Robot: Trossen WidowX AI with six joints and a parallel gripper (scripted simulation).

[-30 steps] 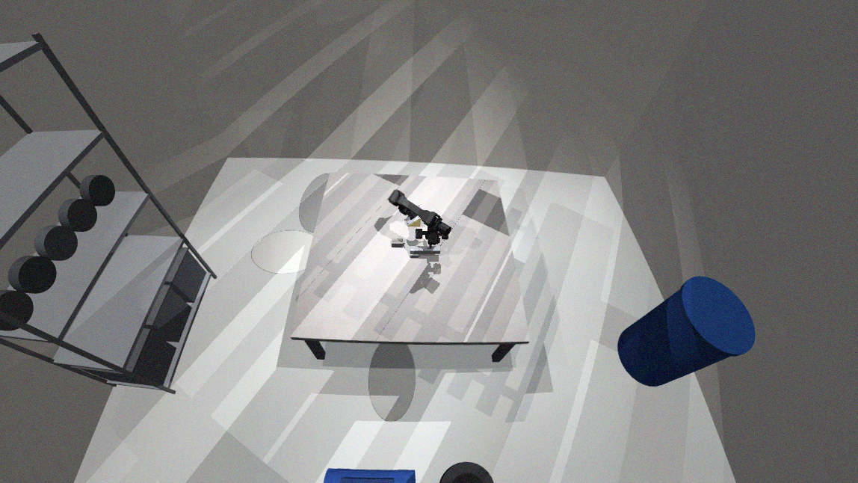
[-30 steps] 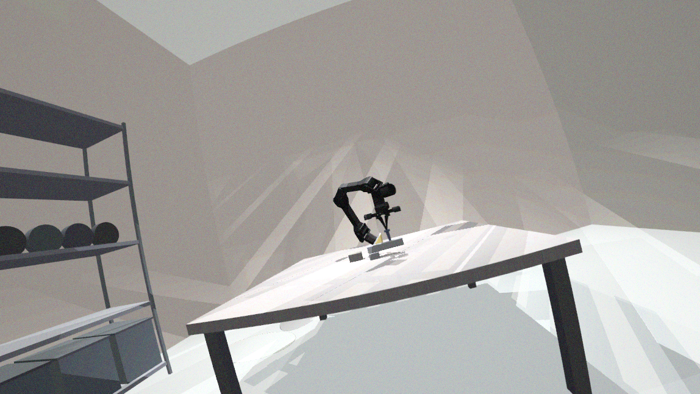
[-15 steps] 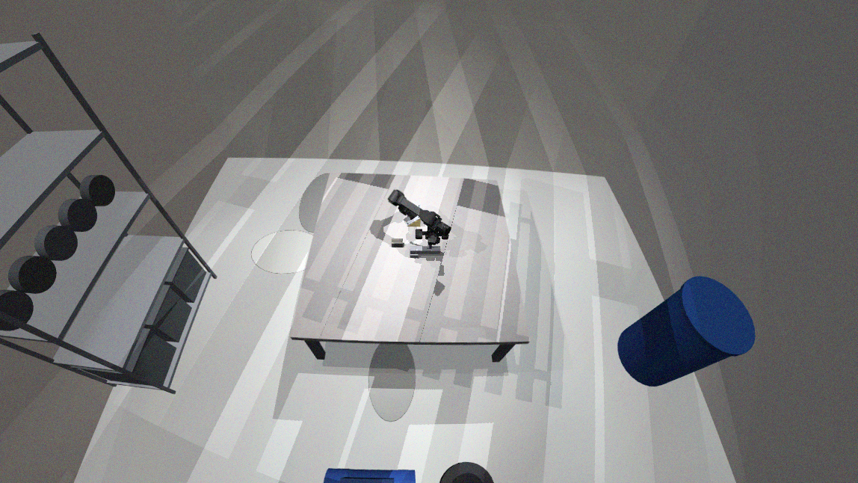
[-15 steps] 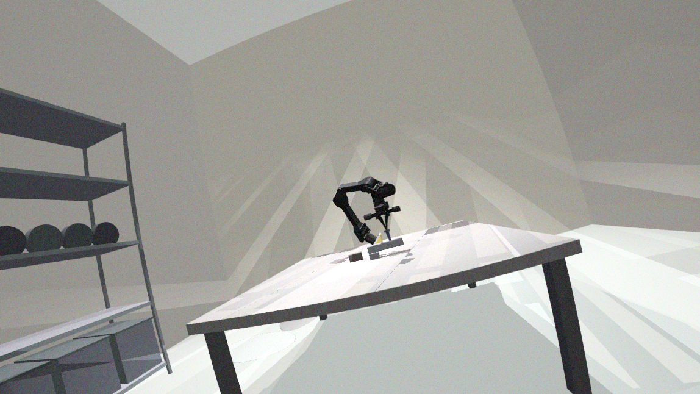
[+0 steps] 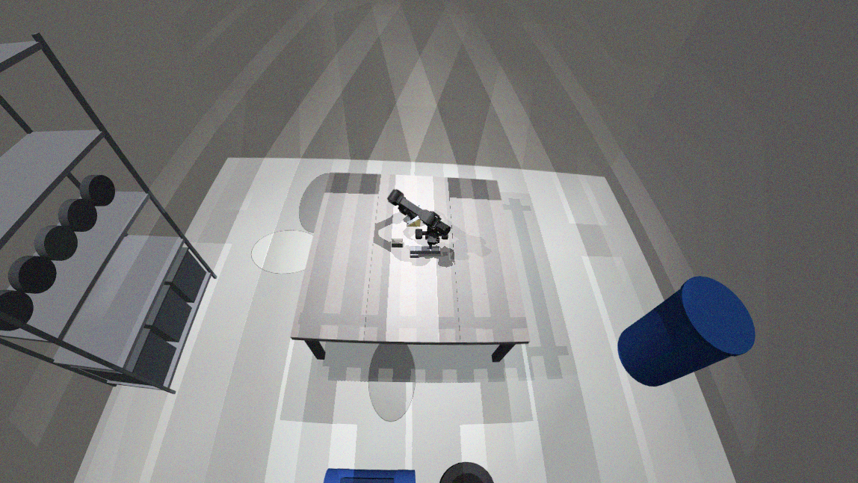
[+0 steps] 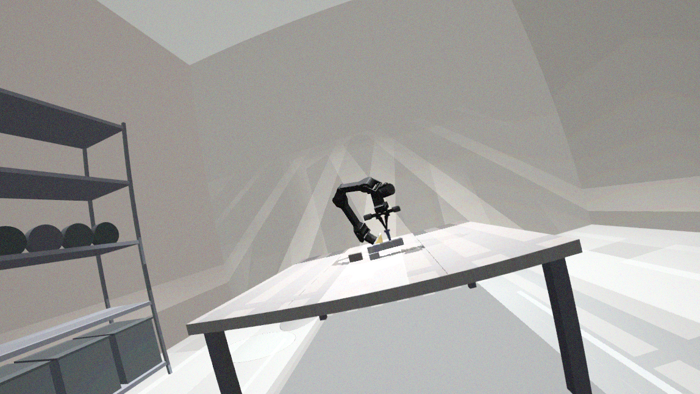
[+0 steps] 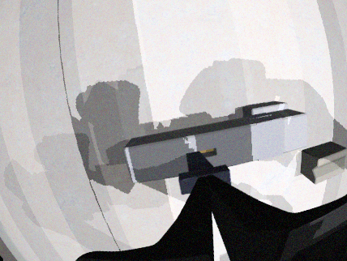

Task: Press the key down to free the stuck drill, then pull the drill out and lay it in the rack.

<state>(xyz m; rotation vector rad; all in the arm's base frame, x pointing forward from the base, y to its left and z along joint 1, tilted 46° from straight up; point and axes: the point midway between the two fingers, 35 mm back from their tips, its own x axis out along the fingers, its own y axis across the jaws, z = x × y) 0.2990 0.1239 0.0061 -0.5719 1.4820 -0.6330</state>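
The drill is 8 cm below my gripper tip, 5 cm to the right of it and 1 cm behind it. The rest, counted from my gripper tip: rack: 20 cm to the right, 11 cm below, 8 cm behind; then grey housing: 8 cm below, 3 cm to the right, 1 cm behind.
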